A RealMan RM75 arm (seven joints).
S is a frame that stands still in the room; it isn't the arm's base.
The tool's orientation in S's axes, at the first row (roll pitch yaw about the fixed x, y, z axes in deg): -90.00 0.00 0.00
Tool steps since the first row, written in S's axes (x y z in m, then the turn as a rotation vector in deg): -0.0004 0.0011 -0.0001 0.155 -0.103 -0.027; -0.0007 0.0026 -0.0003 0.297 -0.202 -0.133; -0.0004 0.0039 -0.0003 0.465 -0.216 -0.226; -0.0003 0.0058 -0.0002 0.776 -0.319 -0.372; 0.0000 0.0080 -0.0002 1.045 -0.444 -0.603; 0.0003 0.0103 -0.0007 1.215 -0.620 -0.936; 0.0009 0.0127 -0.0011 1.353 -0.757 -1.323; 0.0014 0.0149 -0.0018 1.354 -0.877 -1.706; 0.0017 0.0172 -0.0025 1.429 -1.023 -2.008; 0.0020 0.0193 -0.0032 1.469 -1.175 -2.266; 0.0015 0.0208 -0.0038 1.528 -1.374 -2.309; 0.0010 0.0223 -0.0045 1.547 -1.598 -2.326; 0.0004 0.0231 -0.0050 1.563 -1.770 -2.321
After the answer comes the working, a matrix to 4 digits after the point.
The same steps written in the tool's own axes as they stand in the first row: -0.0004 0.0001 0.0011 0.155 0.027 -0.103; -0.0007 0.0003 0.0026 0.297 0.133 -0.202; -0.0004 0.0003 0.0039 0.465 0.226 -0.216; -0.0003 0.0002 0.0058 0.776 0.372 -0.319; 0.0000 0.0002 0.0080 1.045 0.603 -0.444; 0.0003 0.0007 0.0103 1.215 0.936 -0.620; 0.0009 0.0011 0.0127 1.353 1.323 -0.757; 0.0014 0.0018 0.0149 1.354 1.706 -0.877; 0.0017 0.0025 0.0172 1.429 2.008 -1.023; 0.0020 0.0032 0.0193 1.469 2.266 -1.175; 0.0015 0.0038 0.0208 1.528 2.309 -1.374; 0.0010 0.0045 0.0223 1.547 2.326 -1.598; 0.0004 0.0050 0.0231 1.563 2.321 -1.770
The tool's axes in the first row as the columns of a matrix, in S's axes (rounded; the answer above uses it unrounded):
1.0000 0.0000 0.0000
0.0000 0.0000 1.0000
0.0000 -1.0000 0.0000

